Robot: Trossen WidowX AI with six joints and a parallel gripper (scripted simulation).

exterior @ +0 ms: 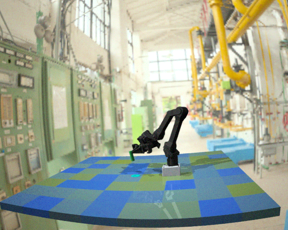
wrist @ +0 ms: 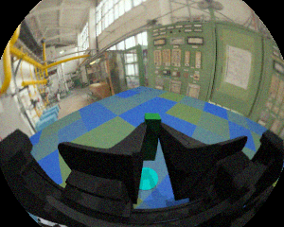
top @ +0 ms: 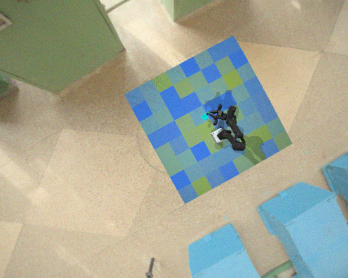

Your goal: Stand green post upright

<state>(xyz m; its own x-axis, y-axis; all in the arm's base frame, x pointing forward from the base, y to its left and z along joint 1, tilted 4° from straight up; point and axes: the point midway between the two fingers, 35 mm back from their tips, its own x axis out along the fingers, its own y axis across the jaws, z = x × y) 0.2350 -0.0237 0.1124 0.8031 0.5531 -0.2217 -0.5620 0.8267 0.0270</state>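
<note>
Now: gripper tip 16 cm above the cyan circle and 2 cm past it. From my gripper tip the other things lie so: green post: 2 cm below.
</note>
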